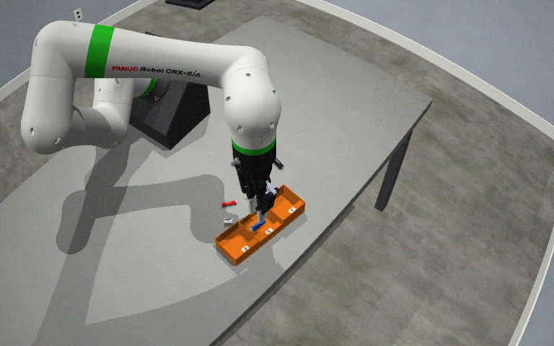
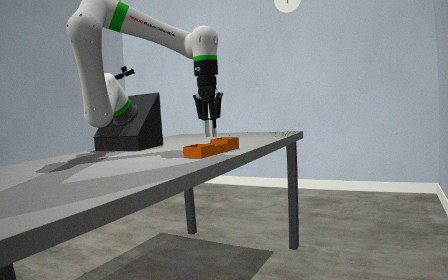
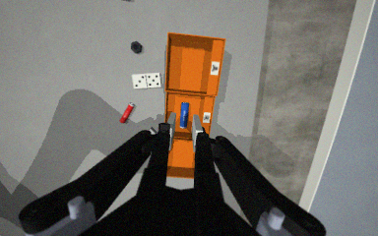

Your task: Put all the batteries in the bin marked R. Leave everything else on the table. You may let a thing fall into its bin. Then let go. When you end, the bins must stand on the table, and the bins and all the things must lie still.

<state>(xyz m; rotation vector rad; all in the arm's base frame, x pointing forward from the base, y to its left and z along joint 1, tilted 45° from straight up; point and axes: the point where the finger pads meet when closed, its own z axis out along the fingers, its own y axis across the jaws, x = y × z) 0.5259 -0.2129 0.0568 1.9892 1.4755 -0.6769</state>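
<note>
The black battery is 7 cm behind my hand, 22 cm to the left of it and 9 cm below it. Also, from my hand: orange bin (1 cm ahead, 7 cm below); then blue battery (8 cm below); then white domino (6 cm behind, 7 cm to the left, 9 cm below).
</note>
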